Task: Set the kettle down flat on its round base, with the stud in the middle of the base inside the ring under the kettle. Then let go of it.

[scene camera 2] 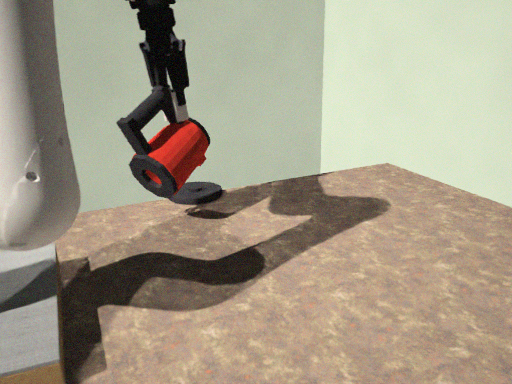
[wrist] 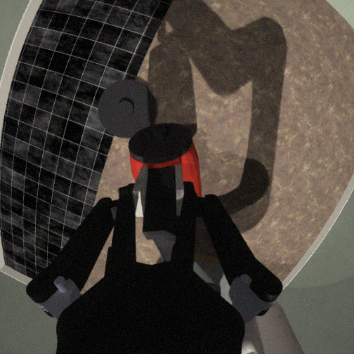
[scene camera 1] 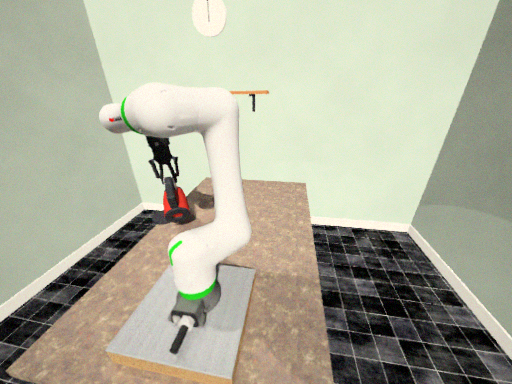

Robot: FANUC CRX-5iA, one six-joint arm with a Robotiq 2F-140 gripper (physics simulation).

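The red kettle (scene camera 1: 182, 198) (scene camera 2: 181, 147) (wrist: 192, 167) hangs strongly tilted, its dark underside turned toward the robot's side. The dark ring under the kettle (scene camera 2: 138, 169) surrounds a red middle. My gripper (scene camera 1: 169, 179) (scene camera 2: 173, 106) (wrist: 161, 174) is shut on the kettle's black handle. The round dark base (scene camera 2: 211, 192) (wrist: 114, 121) lies flat by the table's edge. Its stud (wrist: 127, 104) shows in the wrist view. In scene camera 2, the kettle's lower rim overlaps the base's left part; in the wrist view, its lid partly covers the base's lower right edge. Contact cannot be told.
The brown table (scene camera 1: 280, 235) (scene camera 2: 400, 280) (wrist: 320, 100) carries the arm's grey mounting plate (scene camera 1: 150, 330) (scene camera 2: 30, 330). Dark arm shadows cross the table. Beyond the edge near the base is the black tiled floor (wrist: 60, 125). A small shelf (scene camera 1: 257, 92) is on the far wall.
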